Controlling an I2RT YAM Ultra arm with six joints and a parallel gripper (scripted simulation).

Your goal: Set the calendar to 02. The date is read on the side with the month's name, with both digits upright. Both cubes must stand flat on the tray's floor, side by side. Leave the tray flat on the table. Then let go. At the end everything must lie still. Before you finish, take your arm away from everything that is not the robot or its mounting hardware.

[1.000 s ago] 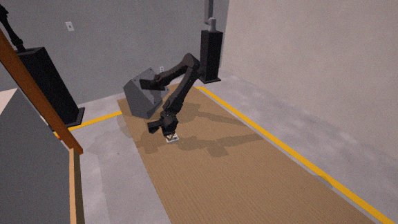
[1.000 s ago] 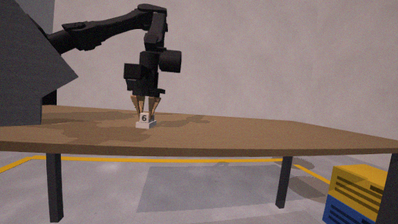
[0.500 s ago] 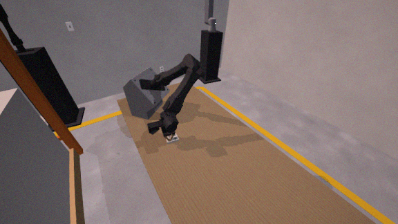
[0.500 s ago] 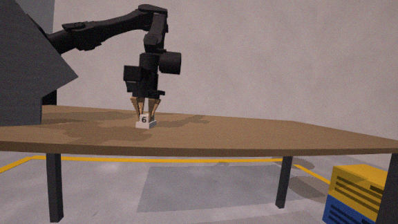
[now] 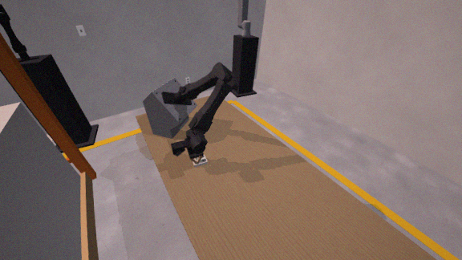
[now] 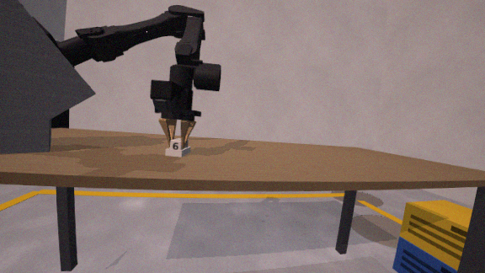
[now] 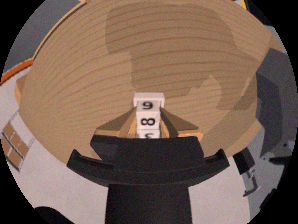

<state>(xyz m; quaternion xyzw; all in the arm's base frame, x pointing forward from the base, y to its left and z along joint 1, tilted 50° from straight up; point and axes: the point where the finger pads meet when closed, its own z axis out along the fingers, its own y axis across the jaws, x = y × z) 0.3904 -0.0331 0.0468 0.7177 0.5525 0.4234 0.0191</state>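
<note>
The small white tray is 20 mm to the left of my hand and 20 mm below it.
</note>
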